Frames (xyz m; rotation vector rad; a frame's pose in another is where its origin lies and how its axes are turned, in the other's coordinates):
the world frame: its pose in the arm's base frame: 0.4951 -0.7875 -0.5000 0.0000 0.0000 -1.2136
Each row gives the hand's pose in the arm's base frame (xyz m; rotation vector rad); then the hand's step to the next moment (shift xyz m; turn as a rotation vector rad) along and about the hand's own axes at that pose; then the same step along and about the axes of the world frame.
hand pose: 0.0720 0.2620 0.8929 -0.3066 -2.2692 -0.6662
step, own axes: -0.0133 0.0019 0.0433 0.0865 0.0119 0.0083
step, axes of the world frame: -0.0289 -0.0058 -0.0345 -0.0363 -0.0510 0.0614
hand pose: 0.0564 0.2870 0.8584 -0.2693 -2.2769 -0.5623
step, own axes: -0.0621 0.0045 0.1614 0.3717 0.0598 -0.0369
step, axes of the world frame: -0.0943 -0.0265 -0.1426 -0.1139 -0.1828 0.3109
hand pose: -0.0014 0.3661 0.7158 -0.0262 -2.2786 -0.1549
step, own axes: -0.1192 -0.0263 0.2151 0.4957 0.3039 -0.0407
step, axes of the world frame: -0.0335 -0.0792 -0.2319 -0.3580 -0.1569 0.4323
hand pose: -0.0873 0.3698 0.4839 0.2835 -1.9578 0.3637
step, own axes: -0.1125 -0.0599 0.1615 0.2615 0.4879 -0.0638
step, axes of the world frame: 0.0813 -0.1051 -0.1571 -0.5164 -0.0480 0.2037
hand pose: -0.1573 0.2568 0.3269 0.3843 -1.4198 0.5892
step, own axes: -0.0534 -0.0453 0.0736 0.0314 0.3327 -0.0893
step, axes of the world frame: 0.0694 -0.0631 -0.0391 -0.3457 -0.0030 -0.0120
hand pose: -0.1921 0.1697 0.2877 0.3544 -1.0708 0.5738
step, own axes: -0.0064 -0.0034 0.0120 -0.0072 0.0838 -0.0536
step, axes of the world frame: 0.0071 -0.0121 -0.0004 -0.0930 0.0195 -0.0304
